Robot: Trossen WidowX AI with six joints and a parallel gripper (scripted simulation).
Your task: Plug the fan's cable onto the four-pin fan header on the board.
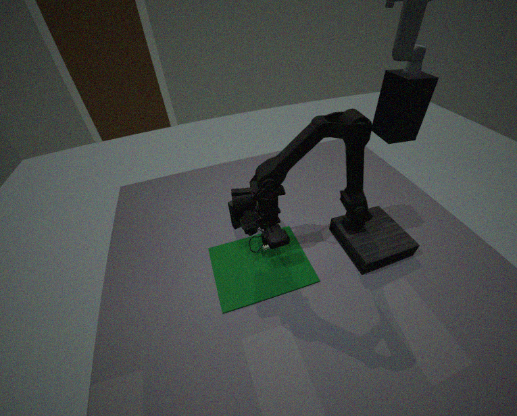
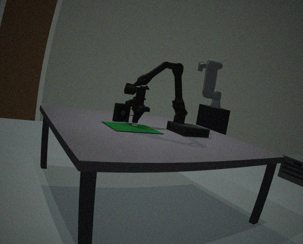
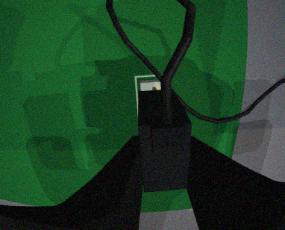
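My gripper tip is 10 mm short of the white four-pin header and 40 mm above it. From my gripper tip the other things lie so: green board (50 mm ahead, 60 mm to the left, 50 mm below); then black fan (50 mm ahead, 130 mm to the right, 20 mm above).
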